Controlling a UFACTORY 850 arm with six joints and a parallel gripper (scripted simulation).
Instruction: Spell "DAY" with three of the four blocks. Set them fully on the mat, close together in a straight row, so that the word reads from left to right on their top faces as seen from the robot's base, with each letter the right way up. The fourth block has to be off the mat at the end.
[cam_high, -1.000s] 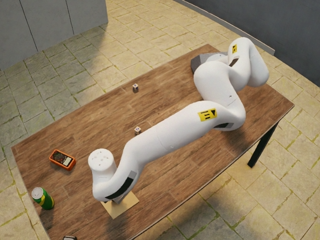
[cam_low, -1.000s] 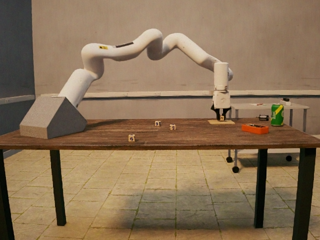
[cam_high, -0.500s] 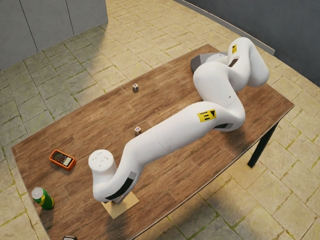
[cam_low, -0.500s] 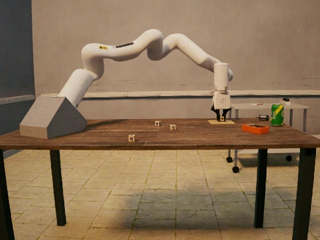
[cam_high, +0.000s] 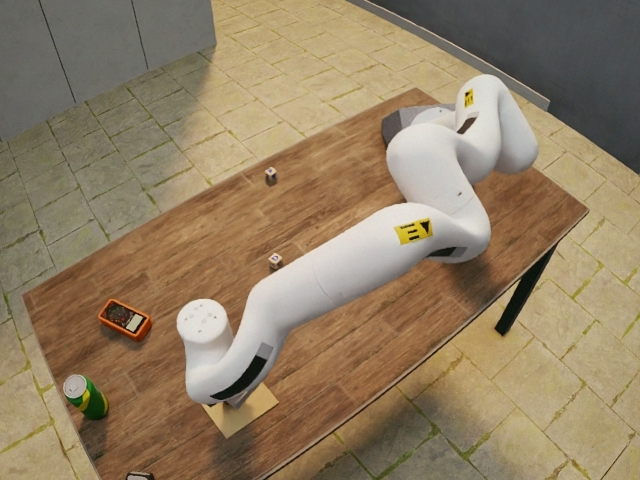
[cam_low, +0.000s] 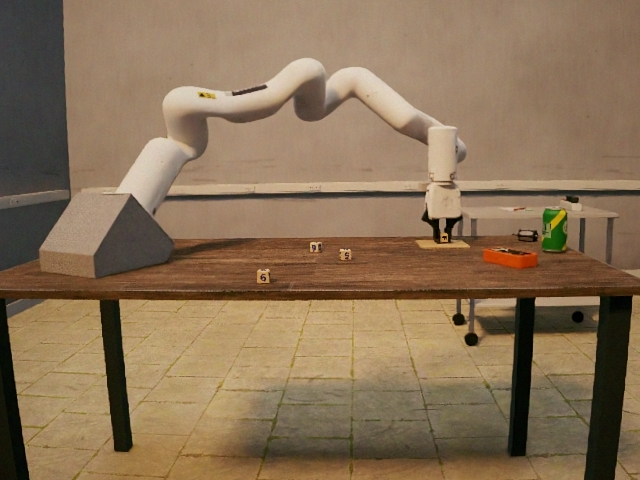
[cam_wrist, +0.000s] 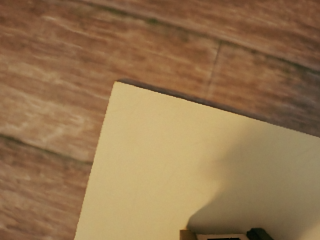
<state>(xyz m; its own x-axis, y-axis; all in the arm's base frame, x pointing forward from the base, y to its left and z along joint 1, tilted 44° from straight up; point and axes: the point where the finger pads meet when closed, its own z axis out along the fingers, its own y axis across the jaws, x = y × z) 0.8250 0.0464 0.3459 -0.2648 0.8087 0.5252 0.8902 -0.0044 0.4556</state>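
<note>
My gripper is now 3 cm above the tan mat. From my hand the other things lie so: dark object: 26 cm ahead, 6 cm to the left, 1 cm below.
</note>
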